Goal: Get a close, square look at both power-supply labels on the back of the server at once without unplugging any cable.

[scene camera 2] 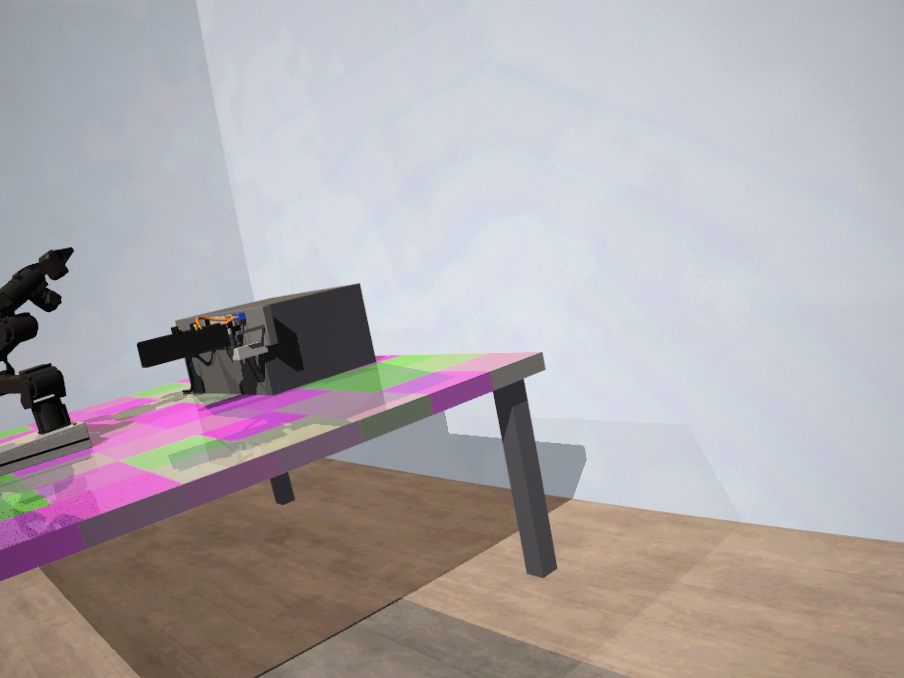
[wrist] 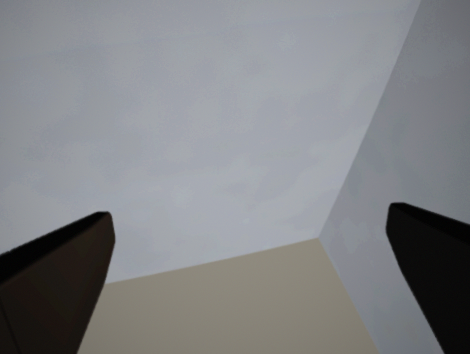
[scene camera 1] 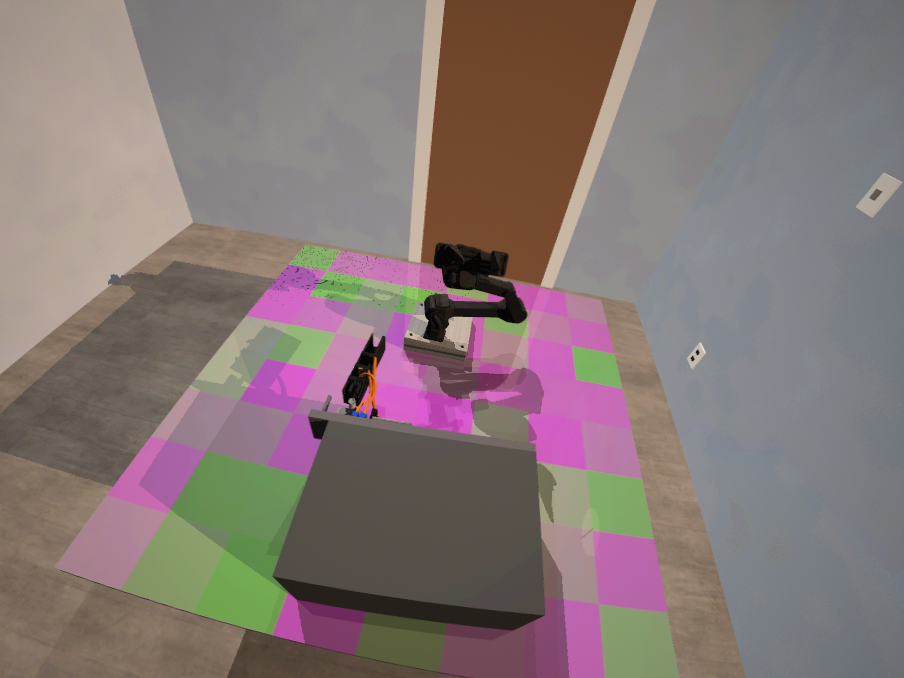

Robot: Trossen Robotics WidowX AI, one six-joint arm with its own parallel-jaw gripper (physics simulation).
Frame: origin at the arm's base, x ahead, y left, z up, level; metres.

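Seen in the pictures: gripper, between the fingertips: point(scene camera 2: 63, 254) point(wrist: 251, 222) point(scene camera 1: 481, 264); arm's base, origin of its link: point(scene camera 2: 54, 429) point(scene camera 1: 434, 333).
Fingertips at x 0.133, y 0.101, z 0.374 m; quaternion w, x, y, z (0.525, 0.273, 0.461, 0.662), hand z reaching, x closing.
Pixels of each thing's top centre, then the offset from my fingertips to it. "*": a spot on its surface instead. Level surfaces: height alone.
- long black bar, centre of its top: point(scene camera 2: 184, 324) point(scene camera 1: 364, 359) dy -0.232, dx +0.170, dz -0.216 m
- blue connector, centre of its top: point(scene camera 1: 353, 417) point(scene camera 2: 242, 313) dy -0.202, dx +0.328, dz -0.223 m
- checkered table, height of its surface: dz -0.422 m
- grey bracket, a spot on its surface: point(scene camera 2: 250, 352) * dy -0.265, dx +0.296, dz -0.310 m
The server point(scene camera 1: 416, 510) point(scene camera 2: 321, 339) is a dark grey box on the table, its cabled back towards the arm's base. A long black bar point(scene camera 1: 356, 386) point(scene camera 2: 171, 348) juts out from the back. Orange cables point(scene camera 1: 374, 383) point(scene camera 2: 198, 321) and a blue connector point(scene camera 1: 358, 414) point(scene camera 2: 239, 317) are beside it. I cannot make out either power-supply label in any view. My gripper point(scene camera 1: 471, 258) point(scene camera 2: 67, 255) point(wrist: 251, 222) is open, with nothing between its fingers. It is raised above the table on the folded arm, apart from the server. The wrist view shows pale walls and a beige surface, not the server.
The checkered table point(scene camera 1: 620, 503) point(scene camera 2: 394, 375) carries the arm's base point(scene camera 1: 438, 350) point(scene camera 2: 43, 447) and the server. A grey bracket point(scene camera 2: 250, 352) sticks out at the server's back. A brown door point(scene camera 1: 518, 145) stands behind the arm, and a blue wall point(scene camera 1: 788, 364) is at the right.
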